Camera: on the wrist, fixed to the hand. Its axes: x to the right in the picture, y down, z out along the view.
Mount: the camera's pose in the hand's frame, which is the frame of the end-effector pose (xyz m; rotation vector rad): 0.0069 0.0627 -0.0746 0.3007 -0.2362 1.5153
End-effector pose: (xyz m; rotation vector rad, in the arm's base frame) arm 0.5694 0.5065 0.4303 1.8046 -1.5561 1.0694
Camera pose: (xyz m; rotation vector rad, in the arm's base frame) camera 0.4917 0.5499 0.4705 -0.4342 2.2985 -1.2790
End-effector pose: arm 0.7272 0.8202 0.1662 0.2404 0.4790 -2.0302
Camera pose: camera 0.7764 0.8201 0.0818 0.3759 -0.1922 -0.5991
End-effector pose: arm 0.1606 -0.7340 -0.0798 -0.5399 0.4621 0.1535
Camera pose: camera 0.1219 -0.7200 -0.1684 0.2286 0.5662 1.5517
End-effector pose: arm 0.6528 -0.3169 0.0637 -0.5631 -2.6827 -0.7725
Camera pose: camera 0.6870 -0.3076 0.1547 -2.1745 -1.6086 0.1567
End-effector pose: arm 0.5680 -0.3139 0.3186 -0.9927 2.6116 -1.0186
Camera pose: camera 0.5019 -0.2437 0.3344 0.8392 1.9785 -0.6691
